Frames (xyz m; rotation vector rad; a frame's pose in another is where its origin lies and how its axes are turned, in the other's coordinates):
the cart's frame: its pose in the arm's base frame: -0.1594 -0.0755 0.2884 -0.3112 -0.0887 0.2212
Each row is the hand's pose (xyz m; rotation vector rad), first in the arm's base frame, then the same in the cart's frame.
Working: the arm's base frame: its pose in the cart's frame: 0.1571 0.1281 -0.2705 0.3112 0.0887 -0.2212

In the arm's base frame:
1: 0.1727 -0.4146 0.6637 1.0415 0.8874 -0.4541
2: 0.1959 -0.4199 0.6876 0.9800 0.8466 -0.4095
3: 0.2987 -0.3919 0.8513 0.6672 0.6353 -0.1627
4: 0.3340 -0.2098 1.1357 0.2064 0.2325 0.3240
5: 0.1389 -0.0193 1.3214 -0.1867 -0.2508 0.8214
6: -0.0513 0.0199 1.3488 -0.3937 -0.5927 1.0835
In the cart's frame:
1: 0.2648 -0.4992 0.2163 1.4227 0.9449 -0.5620
2: 0.2873 -0.5163 0.2347 1.3592 0.9018 -0.5230
3: 0.4023 -0.5623 0.3857 1.0359 0.6779 -0.3038
4: 0.4932 -0.4895 0.7047 0.5503 0.2437 0.1295
5: 0.3570 -0.3314 0.9602 0.1128 -0.2659 0.5608
6: 0.1826 -0.2652 1.0206 -0.1349 -0.6121 0.7774

